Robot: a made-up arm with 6 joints. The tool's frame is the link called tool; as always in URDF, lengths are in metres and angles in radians. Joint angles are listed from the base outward.
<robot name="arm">
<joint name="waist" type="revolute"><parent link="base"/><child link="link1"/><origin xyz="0 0 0.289"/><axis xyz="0 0 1"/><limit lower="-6.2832" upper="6.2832"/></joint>
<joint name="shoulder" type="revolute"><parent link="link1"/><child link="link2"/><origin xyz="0 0 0" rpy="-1.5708 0 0"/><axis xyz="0 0 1"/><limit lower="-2.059" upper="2.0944"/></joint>
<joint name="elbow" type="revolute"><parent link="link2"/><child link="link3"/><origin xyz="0.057 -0.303 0"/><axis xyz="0 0 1"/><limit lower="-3.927" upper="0.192"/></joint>
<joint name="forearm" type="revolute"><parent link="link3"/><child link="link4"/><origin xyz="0.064 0.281 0" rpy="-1.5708 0 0"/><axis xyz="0 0 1"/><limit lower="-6.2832" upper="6.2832"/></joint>
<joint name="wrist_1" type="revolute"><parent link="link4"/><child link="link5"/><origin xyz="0 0 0" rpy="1.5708 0 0"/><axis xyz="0 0 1"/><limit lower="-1.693" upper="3.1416"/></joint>
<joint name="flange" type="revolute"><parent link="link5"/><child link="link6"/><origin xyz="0.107 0.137 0" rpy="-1.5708 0 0"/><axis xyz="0 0 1"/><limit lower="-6.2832" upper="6.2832"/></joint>
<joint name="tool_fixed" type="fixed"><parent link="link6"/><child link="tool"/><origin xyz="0 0 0"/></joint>
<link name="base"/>
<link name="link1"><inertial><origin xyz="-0.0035 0.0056 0.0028"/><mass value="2.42"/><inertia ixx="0.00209" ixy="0" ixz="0" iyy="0.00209" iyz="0" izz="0.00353"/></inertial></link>
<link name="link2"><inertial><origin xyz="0.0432 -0.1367 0.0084"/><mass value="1.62"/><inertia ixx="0.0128" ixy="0.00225" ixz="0" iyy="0.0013" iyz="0" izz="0.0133"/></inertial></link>
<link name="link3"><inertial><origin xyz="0.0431 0.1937 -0.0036"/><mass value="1.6"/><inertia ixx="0.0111" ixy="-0.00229" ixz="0" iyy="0.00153" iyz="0" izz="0.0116"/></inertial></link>
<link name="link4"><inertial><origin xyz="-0.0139 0.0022 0.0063"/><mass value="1.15"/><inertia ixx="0.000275" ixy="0" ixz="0" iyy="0.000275" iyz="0" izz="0.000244"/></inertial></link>
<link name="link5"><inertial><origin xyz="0.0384 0.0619 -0.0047"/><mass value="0.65"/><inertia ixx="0.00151" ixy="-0.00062" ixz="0" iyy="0.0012" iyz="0" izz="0.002"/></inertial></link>
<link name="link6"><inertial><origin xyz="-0.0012 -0.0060 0.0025"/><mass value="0.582"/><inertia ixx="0.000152" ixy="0" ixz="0" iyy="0.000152" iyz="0" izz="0.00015"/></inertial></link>
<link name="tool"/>
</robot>
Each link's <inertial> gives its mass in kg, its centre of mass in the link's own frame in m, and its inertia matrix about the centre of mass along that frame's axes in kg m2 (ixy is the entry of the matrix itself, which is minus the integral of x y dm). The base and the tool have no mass. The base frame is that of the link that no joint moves.
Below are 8 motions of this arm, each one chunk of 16 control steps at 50 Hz.
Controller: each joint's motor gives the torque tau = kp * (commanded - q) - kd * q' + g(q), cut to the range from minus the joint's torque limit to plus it. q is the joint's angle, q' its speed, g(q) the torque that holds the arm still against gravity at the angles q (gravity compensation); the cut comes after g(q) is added. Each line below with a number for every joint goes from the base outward.
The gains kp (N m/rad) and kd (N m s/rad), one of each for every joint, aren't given. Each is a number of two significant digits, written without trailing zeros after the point. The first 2 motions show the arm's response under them.
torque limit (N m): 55 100 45 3.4 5.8 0.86
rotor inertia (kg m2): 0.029 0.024 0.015 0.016 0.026 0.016
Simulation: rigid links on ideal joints. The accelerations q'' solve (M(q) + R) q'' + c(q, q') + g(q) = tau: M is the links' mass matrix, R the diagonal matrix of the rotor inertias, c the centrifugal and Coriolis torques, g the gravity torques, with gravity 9.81 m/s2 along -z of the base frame. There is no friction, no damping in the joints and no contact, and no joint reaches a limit. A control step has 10 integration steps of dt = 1/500 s. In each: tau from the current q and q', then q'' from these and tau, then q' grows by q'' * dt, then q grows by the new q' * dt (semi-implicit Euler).
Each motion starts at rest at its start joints. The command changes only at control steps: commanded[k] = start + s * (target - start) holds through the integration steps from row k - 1 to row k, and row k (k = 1, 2, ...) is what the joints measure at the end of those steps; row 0 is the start. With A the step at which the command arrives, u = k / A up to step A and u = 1 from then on. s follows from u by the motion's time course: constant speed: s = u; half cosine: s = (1 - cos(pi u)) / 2; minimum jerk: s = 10 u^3 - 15 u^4 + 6 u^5; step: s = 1 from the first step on.
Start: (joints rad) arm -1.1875 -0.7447 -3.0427 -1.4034 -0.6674 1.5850
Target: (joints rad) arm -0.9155 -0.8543 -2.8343 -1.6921 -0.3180 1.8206
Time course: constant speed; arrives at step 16
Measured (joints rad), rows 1 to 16:
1: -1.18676 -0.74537 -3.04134 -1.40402 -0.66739 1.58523
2: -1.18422 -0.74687 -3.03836 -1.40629 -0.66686 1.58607
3: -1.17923 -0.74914 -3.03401 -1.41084 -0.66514 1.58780
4: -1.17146 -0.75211 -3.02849 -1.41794 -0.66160 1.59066
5: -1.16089 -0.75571 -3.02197 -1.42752 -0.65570 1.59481
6: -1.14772 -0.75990 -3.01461 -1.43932 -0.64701 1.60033
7: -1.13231 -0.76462 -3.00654 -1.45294 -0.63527 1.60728
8: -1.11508 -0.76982 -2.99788 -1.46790 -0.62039 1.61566
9: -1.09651 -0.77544 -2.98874 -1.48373 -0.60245 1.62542
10: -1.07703 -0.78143 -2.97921 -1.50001 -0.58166 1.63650
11: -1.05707 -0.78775 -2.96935 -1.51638 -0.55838 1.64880
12: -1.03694 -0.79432 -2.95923 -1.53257 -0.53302 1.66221
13: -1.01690 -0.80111 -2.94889 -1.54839 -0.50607 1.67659
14: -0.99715 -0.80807 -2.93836 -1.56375 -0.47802 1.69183
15: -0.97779 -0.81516 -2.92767 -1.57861 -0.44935 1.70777
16: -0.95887 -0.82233 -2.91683 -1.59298 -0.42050 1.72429
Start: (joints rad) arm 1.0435 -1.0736 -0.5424 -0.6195 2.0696 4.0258
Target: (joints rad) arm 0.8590 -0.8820 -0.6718 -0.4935 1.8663 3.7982
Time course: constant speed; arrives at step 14
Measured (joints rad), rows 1 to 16:
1: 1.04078 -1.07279 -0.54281 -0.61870 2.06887 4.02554
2: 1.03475 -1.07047 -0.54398 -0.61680 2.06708 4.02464
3: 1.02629 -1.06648 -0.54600 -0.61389 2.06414 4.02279
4: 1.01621 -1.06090 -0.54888 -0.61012 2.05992 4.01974
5: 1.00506 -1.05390 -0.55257 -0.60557 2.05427 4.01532
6: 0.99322 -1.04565 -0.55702 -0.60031 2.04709 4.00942
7: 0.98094 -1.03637 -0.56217 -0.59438 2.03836 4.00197
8: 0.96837 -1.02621 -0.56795 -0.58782 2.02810 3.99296
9: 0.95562 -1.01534 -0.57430 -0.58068 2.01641 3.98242
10: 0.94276 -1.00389 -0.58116 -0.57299 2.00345 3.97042
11: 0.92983 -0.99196 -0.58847 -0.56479 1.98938 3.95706
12: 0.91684 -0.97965 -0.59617 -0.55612 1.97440 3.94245
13: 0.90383 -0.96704 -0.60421 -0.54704 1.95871 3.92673
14: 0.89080 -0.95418 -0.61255 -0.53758 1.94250 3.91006
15: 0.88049 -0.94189 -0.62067 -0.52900 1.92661 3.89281
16: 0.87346 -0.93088 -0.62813 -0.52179 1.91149 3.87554
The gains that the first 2 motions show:
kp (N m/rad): 130 84 26 1.4 7 1.2
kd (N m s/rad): 7.8 10 3.8 0.17 0.63 0.13
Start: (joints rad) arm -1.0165 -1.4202 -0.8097 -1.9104 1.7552 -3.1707
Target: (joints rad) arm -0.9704 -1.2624 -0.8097 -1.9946 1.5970 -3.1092
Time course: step
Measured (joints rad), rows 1 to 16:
1: -1.01099 -1.41468 -0.81342 -1.91229 1.75577 -3.16928
2: -1.00135 -1.40258 -0.82047 -1.91703 1.75414 -3.16584
3: -0.99206 -1.38739 -0.82777 -1.92416 1.74802 -3.16099
4: -0.98470 -1.37122 -0.83377 -1.93339 1.73704 -3.15523
5: -0.97944 -1.35531 -0.83784 -1.94445 1.72186 -3.14896
6: -0.97590 -1.34032 -0.83990 -1.95696 1.70364 -3.14251
7: -0.97360 -1.32659 -0.84011 -1.97044 1.68365 -3.13614
8: -0.97212 -1.31426 -0.83877 -1.98432 1.66311 -3.13005
9: -0.97114 -1.30335 -0.83621 -1.99799 1.64303 -3.12441
10: -0.97048 -1.29382 -0.83275 -2.01090 1.62423 -3.11933
11: -0.97002 -1.28560 -0.82870 -2.02253 1.60729 -3.11488
12: -0.96969 -1.27861 -0.82431 -2.03248 1.59261 -3.11111
13: -0.96946 -1.27274 -0.81981 -2.04047 1.58038 -3.10801
14: -0.96930 -1.26789 -0.81538 -2.04632 1.57066 -3.10558
15: -0.96919 -1.26396 -0.81118 -2.04995 1.56338 -3.10377
16: -0.96914 -1.26085 -0.80731 -2.05139 1.55839 -3.10253

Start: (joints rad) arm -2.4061 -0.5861 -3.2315 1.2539 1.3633 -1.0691
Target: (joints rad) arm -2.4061 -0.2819 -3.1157 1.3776 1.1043 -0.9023
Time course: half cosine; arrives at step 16
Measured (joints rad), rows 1 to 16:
1: -2.40610 -0.58598 -3.23167 1.25397 1.36319 -1.06907
2: -2.40612 -0.58547 -3.23235 1.25439 1.36265 -1.06893
3: -2.40617 -0.58419 -3.23381 1.25570 1.36114 -1.06850
4: -2.40623 -0.58183 -3.23617 1.25862 1.35808 -1.06758
5: -2.40632 -0.57806 -3.23940 1.26390 1.35292 -1.06592
6: -2.40642 -0.57263 -3.24332 1.27227 1.34516 -1.06328
7: -2.40650 -0.56537 -3.24767 1.28433 1.33451 -1.05943
8: -2.40657 -0.55614 -3.25211 1.30048 1.32083 -1.05418
9: -2.40661 -0.54495 -3.25626 1.32085 1.30424 -1.04742
10: -2.40661 -0.53185 -3.25972 1.34526 1.28505 -1.03907
11: -2.40655 -0.51702 -3.26207 1.37322 1.26378 -1.02915
12: -2.40642 -0.50072 -3.26296 1.40388 1.24109 -1.01778
13: -2.40621 -0.48327 -3.26205 1.43609 1.21775 -1.00516
14: -2.40589 -0.46507 -3.25907 1.46844 1.19456 -0.99155
15: -2.40547 -0.44656 -3.25383 1.49936 1.17232 -0.97732
16: -2.40496 -0.42819 -3.24621 1.52720 1.15173 -0.96288

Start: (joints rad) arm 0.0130 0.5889 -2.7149 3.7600 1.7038 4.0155
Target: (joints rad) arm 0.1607 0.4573 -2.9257 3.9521 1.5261 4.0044
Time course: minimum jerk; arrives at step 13
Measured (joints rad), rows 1 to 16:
1: 0.01303 0.58890 -2.71491 3.76006 1.70378 4.01550
2: 0.01325 0.58886 -2.71503 3.76057 1.70357 4.01550
3: 0.01410 0.58870 -2.71543 3.76244 1.70280 4.01549
4: 0.01620 0.58825 -2.71637 3.76706 1.70087 4.01548
5: 0.02032 0.58730 -2.71817 3.77598 1.69705 4.01545
6: 0.02713 0.58560 -2.72112 3.79055 1.69067 4.01538
7: 0.03709 0.58293 -2.72546 3.81160 1.68120 4.01527
8: 0.05032 0.57915 -2.73134 3.83917 1.66845 4.01509
9: 0.06651 0.57417 -2.73876 3.87238 1.65255 4.01483
10: 0.08493 0.56804 -2.74761 3.90948 1.63397 4.01446
11: 0.10448 0.56091 -2.75761 3.94801 1.61341 4.01398
12: 0.12385 0.55301 -2.76844 3.98520 1.59169 4.01338
13: 0.14171 0.54462 -2.77977 4.01839 1.56965 4.01266
14: 0.15700 0.53602 -2.79132 4.04562 1.54809 4.01183
15: 0.16906 0.52742 -2.80292 4.06579 1.52774 4.01089
16: 0.17761 0.51898 -2.81445 4.07855 1.50931 4.00985

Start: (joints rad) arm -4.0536 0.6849 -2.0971 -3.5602 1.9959 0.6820
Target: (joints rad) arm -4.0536 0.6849 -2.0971 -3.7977 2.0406 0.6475
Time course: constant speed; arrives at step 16
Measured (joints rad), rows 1 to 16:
1: -4.05361 0.68490 -2.09710 -3.56034 1.99598 0.68197
2: -4.05365 0.68491 -2.09711 -3.56083 1.99627 0.68185
3: -4.05372 0.68492 -2.09712 -3.56188 1.99684 0.68159
4: -4.05384 0.68493 -2.09714 -3.56362 1.99774 0.68117
5: -4.05399 0.68493 -2.09716 -3.56618 1.99899 0.68057
6: -4.05418 0.68494 -2.09719 -3.56965 2.00057 0.67975
7: -4.05439 0.68494 -2.09722 -3.57410 2.00247 0.67872
8: -4.05461 0.68493 -2.09727 -3.57956 2.00466 0.67747
9: -4.05484 0.68491 -2.09732 -3.58605 2.00708 0.67601
10: -4.05506 0.68488 -2.09739 -3.59359 2.00972 0.67435
11: -4.05526 0.68484 -2.09748 -3.60216 2.01252 0.67251
12: -4.05543 0.68478 -2.09757 -3.61175 2.01544 0.67050
13: -4.05557 0.68472 -2.09769 -3.62231 2.01845 0.66834
14: -4.05566 0.68465 -2.09781 -3.63383 2.02152 0.66606
15: -4.05572 0.68457 -2.09795 -3.64626 2.02463 0.66367
16: -4.05572 0.68447 -2.09810 -3.65954 2.02775 0.66121

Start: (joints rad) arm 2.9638 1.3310 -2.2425 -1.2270 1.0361 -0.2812
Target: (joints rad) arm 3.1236 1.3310 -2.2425 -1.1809 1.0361 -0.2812
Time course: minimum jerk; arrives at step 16
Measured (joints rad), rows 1 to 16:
1: 2.96381 1.33100 -2.24250 -1.22700 1.03611 -0.28120
2: 2.96388 1.33100 -2.24250 -1.22703 1.03623 -0.28120
3: 2.96416 1.33100 -2.24251 -1.22713 1.03665 -0.28121
4: 2.96489 1.33101 -2.24251 -1.22737 1.03769 -0.28124
5: 2.96641 1.33102 -2.24252 -1.22785 1.03970 -0.28130
6: 2.96909 1.33103 -2.24251 -1.22863 1.04295 -0.28141
7: 2.97332 1.33104 -2.24249 -1.22977 1.04761 -0.28158
8: 2.97943 1.33105 -2.24245 -1.23125 1.05362 -0.28183
9: 2.98763 1.33107 -2.24240 -1.23301 1.06072 -0.28216
10: 2.99803 1.33109 -2.24235 -1.23492 1.06841 -0.28256
11: 3.01055 1.33113 -2.24232 -1.23679 1.07601 -0.28303
12: 3.02495 1.33116 -2.24234 -1.23839 1.08273 -0.28354
13: 3.04082 1.33119 -2.24242 -1.23947 1.08773 -0.28405
14: 3.05762 1.33121 -2.24259 -1.23977 1.09026 -0.28454
15: 3.07473 1.33120 -2.24285 -1.23907 1.08976 -0.28495
16: 3.09153 1.33115 -2.24320 -1.23716 1.08594 -0.28525

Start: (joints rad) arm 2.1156 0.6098 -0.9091 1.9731 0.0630 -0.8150
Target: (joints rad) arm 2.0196 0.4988 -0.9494 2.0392 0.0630 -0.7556
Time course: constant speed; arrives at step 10
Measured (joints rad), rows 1 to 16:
1: 2.11510 0.60940 -0.90892 1.97335 0.06359 -0.81493
2: 2.11344 0.60814 -0.90845 1.97427 0.06530 -0.81468
3: 2.11025 0.60581 -0.90778 1.97616 0.06812 -0.81415
4: 2.10540 0.60236 -0.90707 1.97921 0.07172 -0.81326
5: 2.09894 0.59782 -0.90650 1.98349 0.07564 -0.81192
6: 2.09104 0.59224 -0.90623 1.98896 0.07938 -0.81009
7: 2.08196 0.58574 -0.90638 1.99549 0.08252 -0.80771
8: 2.07197 0.57839 -0.90706 2.00290 0.08478 -0.80477
9: 2.06135 0.57030 -0.90831 2.01097 0.08598 -0.80124
10: 2.05035 0.56155 -0.91015 2.01946 0.08608 -0.79714
11: 2.03968 0.55263 -0.91276 2.02786 0.08456 -0.79254
12: 2.03016 0.54406 -0.91619 2.03551 0.08106 -0.78760
13: 2.02228 0.53611 -0.92029 2.04192 0.07581 -0.78244
14: 2.01622 0.52891 -0.92483 2.04675 0.06936 -0.77721
15: 2.01198 0.52249 -0.92957 2.04988 0.06238 -0.77205
16: 2.00940 0.51684 -0.93429 2.05134 0.05555 -0.76707

